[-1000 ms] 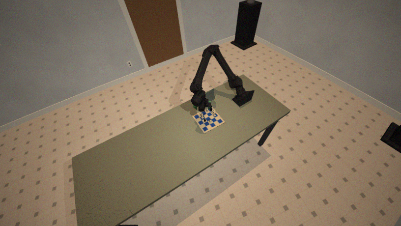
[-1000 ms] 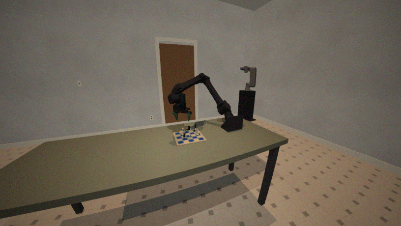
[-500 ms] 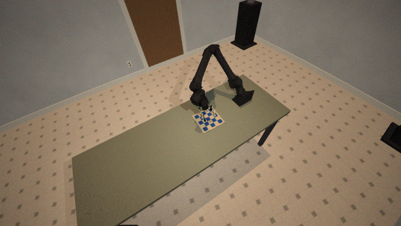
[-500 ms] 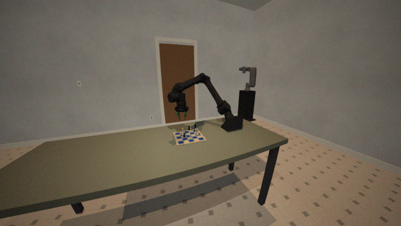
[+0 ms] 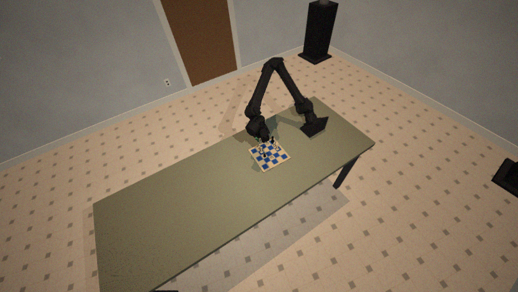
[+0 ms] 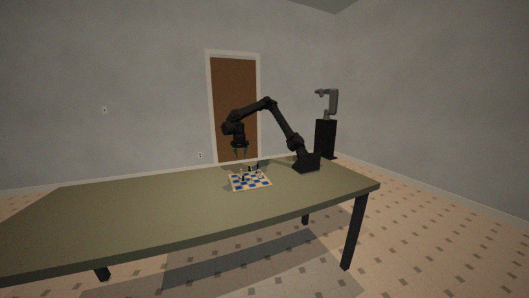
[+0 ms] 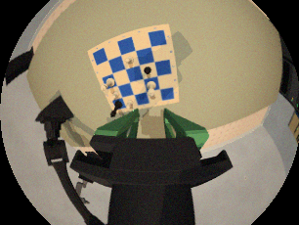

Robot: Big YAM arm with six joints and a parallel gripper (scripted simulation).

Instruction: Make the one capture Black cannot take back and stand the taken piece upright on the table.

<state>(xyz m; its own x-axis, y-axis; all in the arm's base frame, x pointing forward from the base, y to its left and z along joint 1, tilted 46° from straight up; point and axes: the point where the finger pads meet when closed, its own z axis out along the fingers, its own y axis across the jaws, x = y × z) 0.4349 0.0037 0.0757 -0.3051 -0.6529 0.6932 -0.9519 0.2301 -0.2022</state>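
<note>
The white chess piece lies 100 mm below my hand. Round my hand: blue-and-cream chessboard: 140 mm below, 40 mm to the left, 30 mm behind.
</note>
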